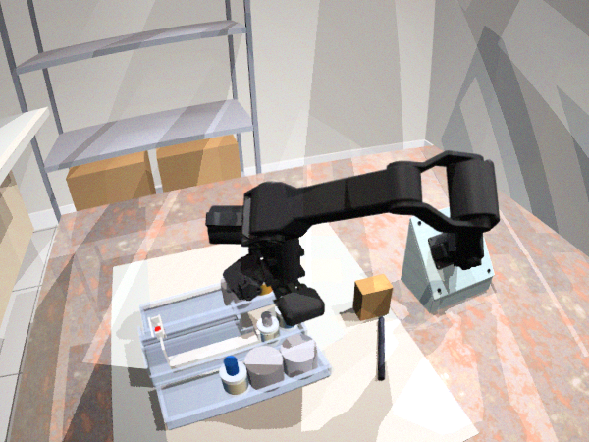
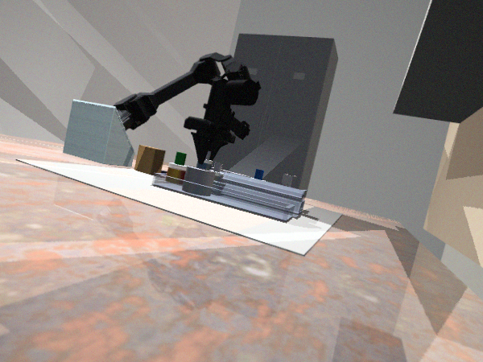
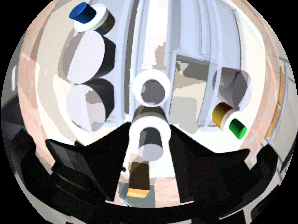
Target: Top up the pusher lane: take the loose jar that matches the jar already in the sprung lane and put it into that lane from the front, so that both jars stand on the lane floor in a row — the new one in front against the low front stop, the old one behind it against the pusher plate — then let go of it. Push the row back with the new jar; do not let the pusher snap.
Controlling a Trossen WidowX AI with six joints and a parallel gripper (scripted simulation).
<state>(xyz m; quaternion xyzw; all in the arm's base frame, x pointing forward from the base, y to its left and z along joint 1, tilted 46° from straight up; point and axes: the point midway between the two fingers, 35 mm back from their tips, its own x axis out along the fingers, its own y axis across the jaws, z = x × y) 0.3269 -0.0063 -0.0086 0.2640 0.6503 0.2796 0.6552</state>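
My gripper tip is 14 cm short of the sprung lane, 4 cm above it and 2 cm to the left of it. Round my gripper tip: white pusher plate: 14 cm ahead, 2 cm to the right, 1 cm below; cardboard box: 17 cm behind, 2 cm below, 1 cm to the left; black rod: 14 cm behind, 10 cm to the left, 5 cm below.
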